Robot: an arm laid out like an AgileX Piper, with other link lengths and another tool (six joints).
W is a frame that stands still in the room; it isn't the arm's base.
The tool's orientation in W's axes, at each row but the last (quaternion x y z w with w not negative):
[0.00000 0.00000 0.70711 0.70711]
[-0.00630 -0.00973 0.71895 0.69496]
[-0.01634 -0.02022 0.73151 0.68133]
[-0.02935 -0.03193 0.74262 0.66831]
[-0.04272 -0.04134 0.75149 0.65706]
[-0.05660 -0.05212 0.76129 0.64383]
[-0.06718 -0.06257 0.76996 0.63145]
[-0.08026 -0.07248 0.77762 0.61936]
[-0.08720 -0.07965 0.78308 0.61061]
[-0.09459 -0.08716 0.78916 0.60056]
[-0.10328 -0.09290 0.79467 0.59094]
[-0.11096 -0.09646 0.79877 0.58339]
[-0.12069 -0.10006 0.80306 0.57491]
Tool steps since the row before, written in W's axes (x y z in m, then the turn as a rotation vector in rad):
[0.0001 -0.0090 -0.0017 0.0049 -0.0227 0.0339]
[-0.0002 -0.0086 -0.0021 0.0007 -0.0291 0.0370]
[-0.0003 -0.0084 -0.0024 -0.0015 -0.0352 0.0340]
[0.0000 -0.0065 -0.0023 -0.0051 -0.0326 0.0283]
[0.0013 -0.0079 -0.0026 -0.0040 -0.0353 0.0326]
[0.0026 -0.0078 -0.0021 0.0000 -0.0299 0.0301]
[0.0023 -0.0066 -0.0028 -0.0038 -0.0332 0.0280]
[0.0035 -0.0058 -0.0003 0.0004 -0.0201 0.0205]
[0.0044 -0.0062 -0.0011 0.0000 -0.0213 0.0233]
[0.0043 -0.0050 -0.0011 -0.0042 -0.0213 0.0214]
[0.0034 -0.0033 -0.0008 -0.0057 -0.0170 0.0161]
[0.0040 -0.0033 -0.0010 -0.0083 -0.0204 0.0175]
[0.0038 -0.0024 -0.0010 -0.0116 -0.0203 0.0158]
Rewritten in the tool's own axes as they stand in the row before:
[-0.0090 -0.0001 -0.0017 -0.0227 -0.0049 0.0339]
[-0.0086 0.0005 -0.0020 -0.0289 -0.0006 0.0371]
[-0.0084 0.0010 -0.0023 -0.0349 0.0022 0.0343]
[-0.0065 0.0009 -0.0022 -0.0319 0.0060 0.0289]
[-0.0080 0.0001 -0.0027 -0.0348 0.0048 0.0331]
[-0.0081 -0.0009 -0.0024 -0.0301 0.0004 0.0299]
[-0.0068 -0.0004 -0.0031 -0.0325 0.0051 0.0286]
[-0.0064 -0.0020 -0.0010 -0.0204 -0.0003 0.0202]
[-0.0070 -0.0024 -0.0020 -0.0216 -0.0002 0.0230]
[-0.0059 -0.0024 -0.0020 -0.0204 0.0041 0.0223]
[-0.0041 -0.0020 -0.0016 -0.0156 0.0057 0.0175]
[-0.0043 -0.0024 -0.0020 -0.0181 0.0087 0.0197]
[-0.0034 -0.0024 -0.0021 -0.0169 0.0122 0.0191]

